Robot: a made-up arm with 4 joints.
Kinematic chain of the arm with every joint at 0, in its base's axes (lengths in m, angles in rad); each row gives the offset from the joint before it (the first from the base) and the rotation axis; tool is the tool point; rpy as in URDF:
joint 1: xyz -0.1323 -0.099 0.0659 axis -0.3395 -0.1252 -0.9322
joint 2: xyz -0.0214 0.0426 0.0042 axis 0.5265 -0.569 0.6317
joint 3: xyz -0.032 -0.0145 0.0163 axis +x
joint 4: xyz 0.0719 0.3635 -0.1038 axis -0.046 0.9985 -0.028
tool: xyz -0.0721 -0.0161 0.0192 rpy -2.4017 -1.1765 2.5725
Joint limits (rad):
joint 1: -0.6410..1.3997
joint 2: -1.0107..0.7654
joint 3: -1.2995..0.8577
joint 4: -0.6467..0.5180
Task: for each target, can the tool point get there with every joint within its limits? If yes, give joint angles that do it. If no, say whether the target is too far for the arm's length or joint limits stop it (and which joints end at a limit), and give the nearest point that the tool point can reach.
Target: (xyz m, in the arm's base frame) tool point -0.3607 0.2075 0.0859
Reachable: yes | joints -0.4718 0.1613 -0.0602 0.2293
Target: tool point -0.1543 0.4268 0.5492
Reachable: no: too far | nearest point -0.1571 0.2010 0.3127 | short by 0.327 m
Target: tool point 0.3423 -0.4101 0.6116
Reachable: no: too far | nearest point 0.2279 -0.1838 0.1332 | short by 0.541 m
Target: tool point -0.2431 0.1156 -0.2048
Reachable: yes | joints -0.3260 0.2486 -0.8863 -0.2355
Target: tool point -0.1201 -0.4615 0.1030
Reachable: no: joint limits stop it (at a limit: joint 1, joint 3, joint 4) | nearest point -0.0062 -0.2841 -0.2204 | short by 0.386 m
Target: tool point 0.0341 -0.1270 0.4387
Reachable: no: joint limits stop it (at a limit: joint 1, joint 3, joint 4) | nearest point 0.2251 -0.0167 0.1872 | short by 0.335 m
